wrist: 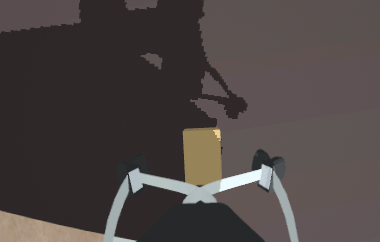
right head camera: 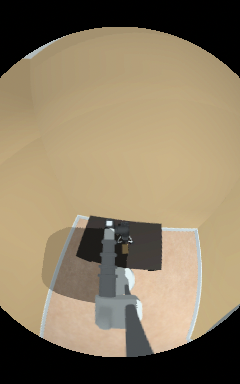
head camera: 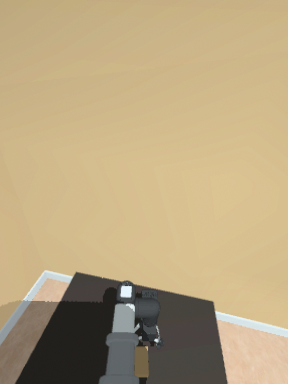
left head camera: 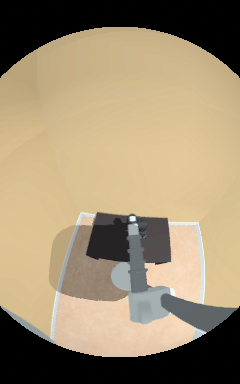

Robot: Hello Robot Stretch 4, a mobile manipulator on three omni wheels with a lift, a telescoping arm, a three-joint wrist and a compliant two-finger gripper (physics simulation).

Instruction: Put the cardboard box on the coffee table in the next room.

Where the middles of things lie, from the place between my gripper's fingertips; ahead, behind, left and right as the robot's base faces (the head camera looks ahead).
Now: hand 2 cm past the cardboard box [wrist: 202,148] and 14 cm above it.
